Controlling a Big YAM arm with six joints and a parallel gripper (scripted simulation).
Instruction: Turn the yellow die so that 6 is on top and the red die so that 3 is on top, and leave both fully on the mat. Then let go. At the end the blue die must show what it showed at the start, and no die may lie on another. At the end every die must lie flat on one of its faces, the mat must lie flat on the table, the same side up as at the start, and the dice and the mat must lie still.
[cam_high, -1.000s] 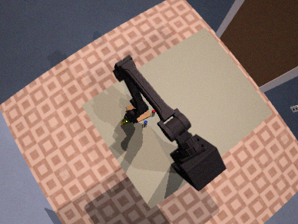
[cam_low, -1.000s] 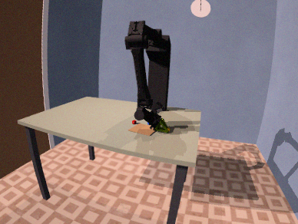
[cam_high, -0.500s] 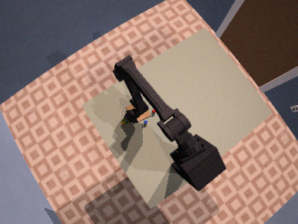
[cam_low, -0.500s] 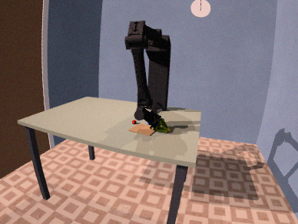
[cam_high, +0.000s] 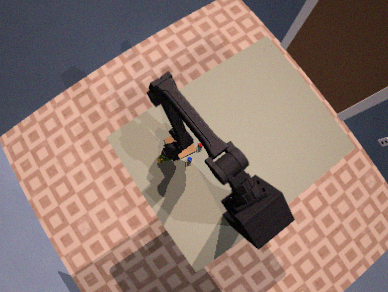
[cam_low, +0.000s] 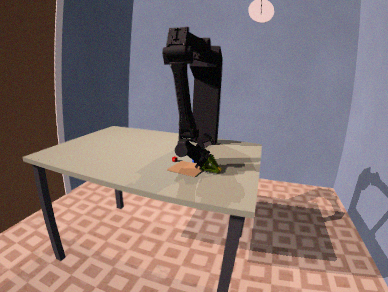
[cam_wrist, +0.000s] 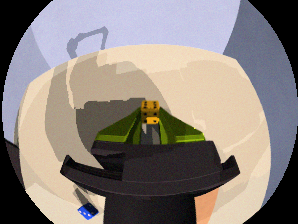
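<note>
The yellow die is right at my hand. The rest, counted from my hand: red die: 23 cm to the right, 3 cm ahead; then blue die: 16 cm to the right, 3 cm behind; then orange mat: 13 cm to the right, 6 cm ahead, 1 cm below.
</note>
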